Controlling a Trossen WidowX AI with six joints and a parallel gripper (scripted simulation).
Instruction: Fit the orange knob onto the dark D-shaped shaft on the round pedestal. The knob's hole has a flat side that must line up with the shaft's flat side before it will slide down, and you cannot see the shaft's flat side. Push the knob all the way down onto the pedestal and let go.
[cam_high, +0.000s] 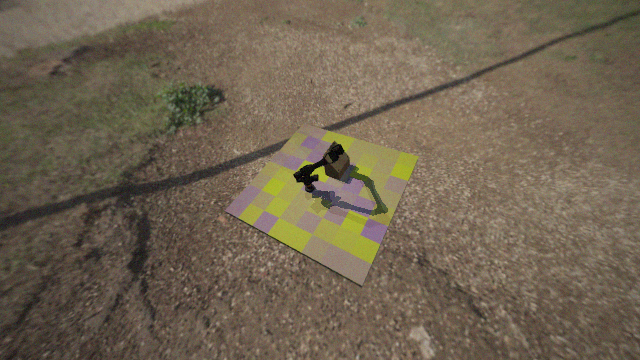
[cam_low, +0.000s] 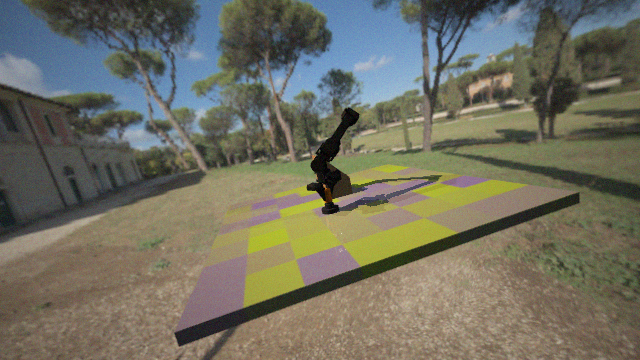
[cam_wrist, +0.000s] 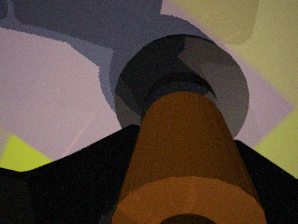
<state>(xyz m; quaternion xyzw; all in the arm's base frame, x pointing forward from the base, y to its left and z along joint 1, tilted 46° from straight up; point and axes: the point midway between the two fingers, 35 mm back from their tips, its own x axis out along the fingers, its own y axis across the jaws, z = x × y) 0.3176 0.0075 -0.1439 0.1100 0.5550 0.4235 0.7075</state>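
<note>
Now: the pedestal 3 cm below my gripper tip. From my gripper tip the other things lie so: orange knob: 2 cm above.
</note>
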